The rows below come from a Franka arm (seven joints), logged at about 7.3 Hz.
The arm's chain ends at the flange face. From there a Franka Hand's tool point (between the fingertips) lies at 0.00 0.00 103.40 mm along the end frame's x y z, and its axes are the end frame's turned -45 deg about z.
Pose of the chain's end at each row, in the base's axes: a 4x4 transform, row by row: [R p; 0 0 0 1], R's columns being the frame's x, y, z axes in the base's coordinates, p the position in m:
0.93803 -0.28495 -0.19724 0.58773; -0.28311 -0.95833 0.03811 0.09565; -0.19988 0.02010 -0.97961 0.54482; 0 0 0 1
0.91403 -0.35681 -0.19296 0.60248; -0.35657 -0.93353 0.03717 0.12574; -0.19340 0.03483 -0.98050 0.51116; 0 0 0 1
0.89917 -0.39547 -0.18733 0.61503; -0.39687 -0.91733 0.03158 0.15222; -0.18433 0.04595 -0.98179 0.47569; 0 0 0 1
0.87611 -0.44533 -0.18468 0.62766; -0.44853 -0.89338 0.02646 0.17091; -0.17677 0.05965 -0.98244 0.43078; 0 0 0 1
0.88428 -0.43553 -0.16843 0.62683; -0.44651 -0.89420 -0.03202 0.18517; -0.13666 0.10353 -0.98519 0.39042; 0 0 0 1
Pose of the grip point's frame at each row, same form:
0.86478 0.46180 -0.19724 0.56734; 0.47745 -0.87783 0.03811 0.09959; -0.15555 -0.12712 -0.97961 0.44353; 0 0 0 1
0.89862 0.39401 -0.19296 0.58253; 0.40797 -0.91224 0.03717 0.12958; -0.16138 -0.11213 -0.98050 0.40978; 0 0 0 1
0.91545 0.35617 -0.18733 0.59566; 0.36802 -0.92928 0.03158 0.15549; -0.16283 -0.09785 -0.98179 0.37417; 0 0 0 1
0.93440 0.30461 -0.18468 0.60856; 0.31456 -0.94887 0.02646 0.17365; -0.16717 -0.08282 -0.98244 0.32920; 0 0 0 1
0.93325 0.31731 -0.16843 0.60941; 0.31656 -0.94803 -0.03202 0.18186; -0.16984 -0.02343 -0.98519 0.28855; 0 0 0 1

